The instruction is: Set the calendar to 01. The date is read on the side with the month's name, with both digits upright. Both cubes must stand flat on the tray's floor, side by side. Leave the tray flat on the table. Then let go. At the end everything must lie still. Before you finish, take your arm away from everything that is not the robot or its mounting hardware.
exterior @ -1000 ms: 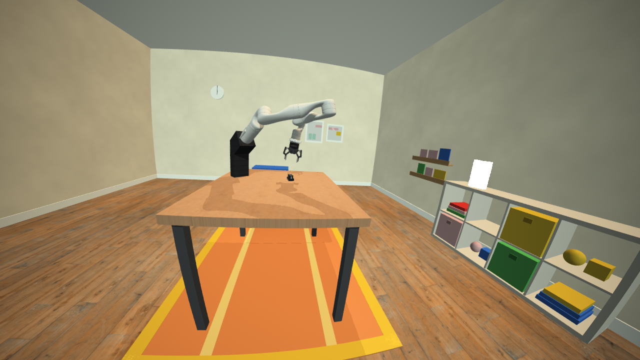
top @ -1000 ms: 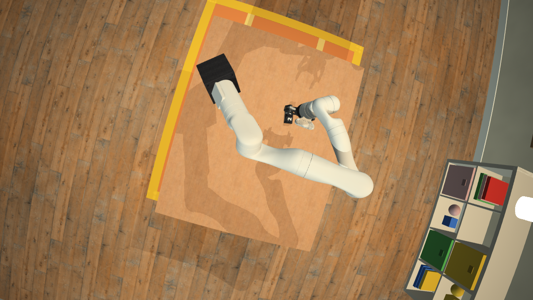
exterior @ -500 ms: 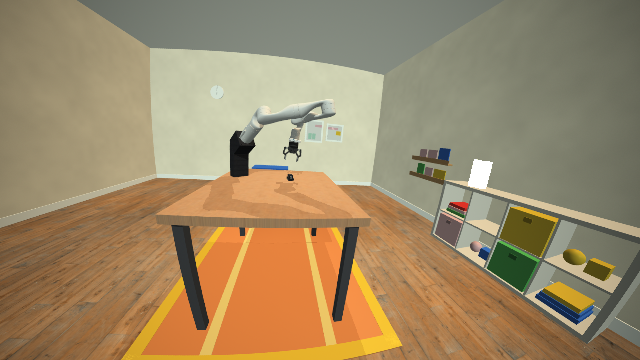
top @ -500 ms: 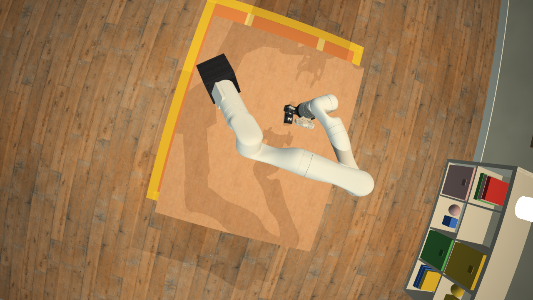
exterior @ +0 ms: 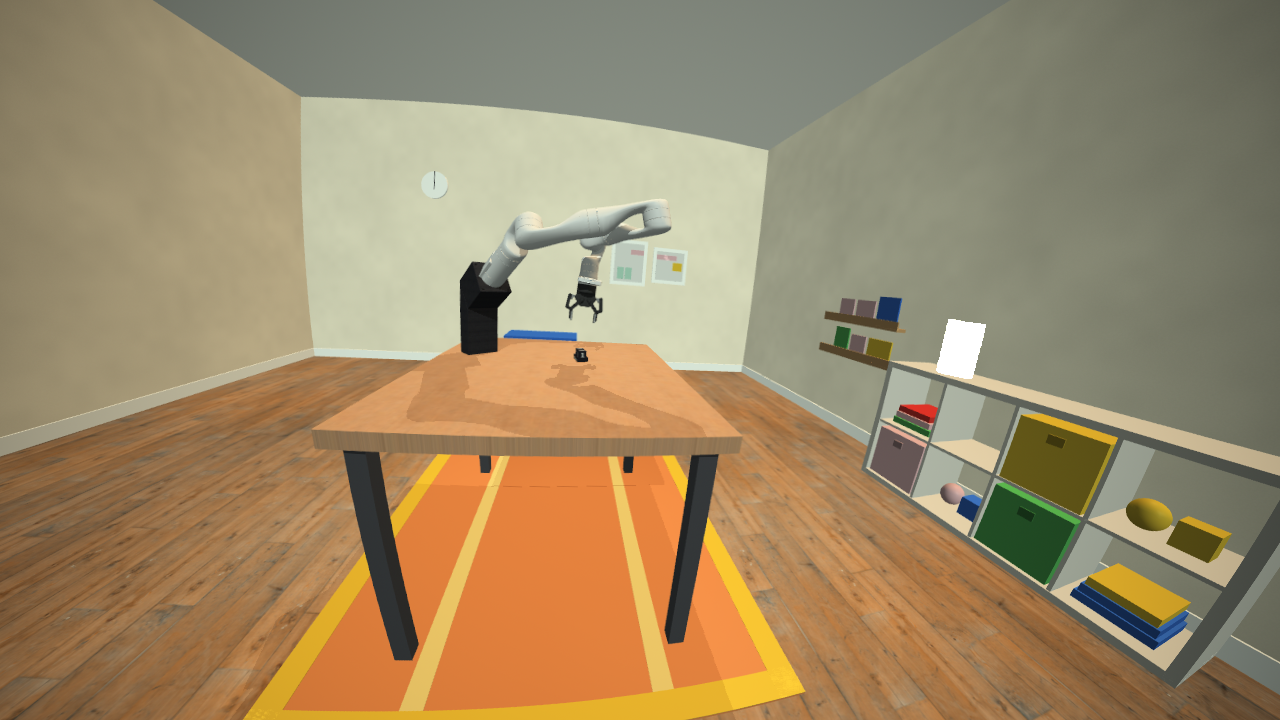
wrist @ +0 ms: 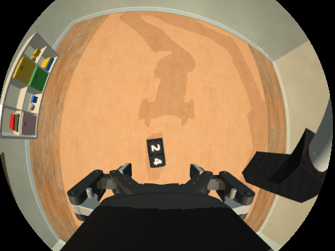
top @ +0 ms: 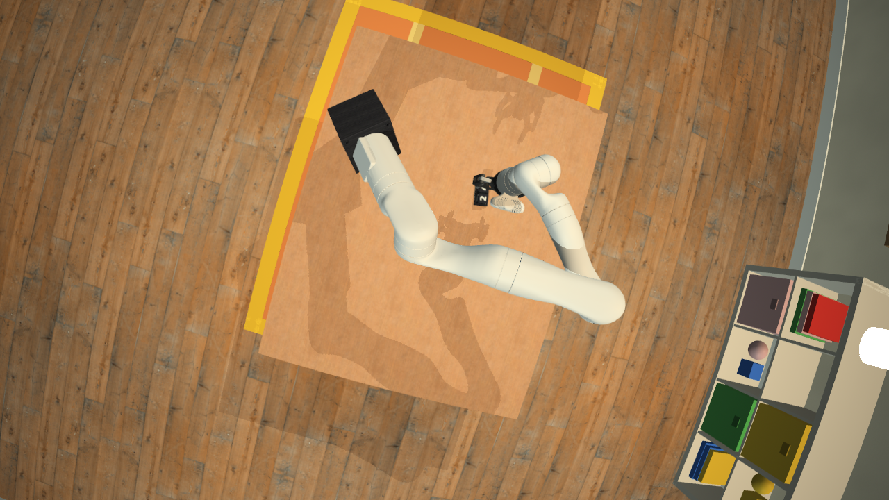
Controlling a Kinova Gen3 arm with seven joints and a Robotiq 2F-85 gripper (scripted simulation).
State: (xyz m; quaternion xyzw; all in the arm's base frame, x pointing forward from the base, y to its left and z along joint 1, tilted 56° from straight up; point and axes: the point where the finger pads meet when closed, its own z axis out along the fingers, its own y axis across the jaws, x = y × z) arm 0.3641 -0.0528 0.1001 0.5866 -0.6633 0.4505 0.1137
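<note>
The black digit cube is 140 mm below my hand and 20 mm to the right of it. From my hand the other things lie so: black calendar tray: 150 mm below.
</note>
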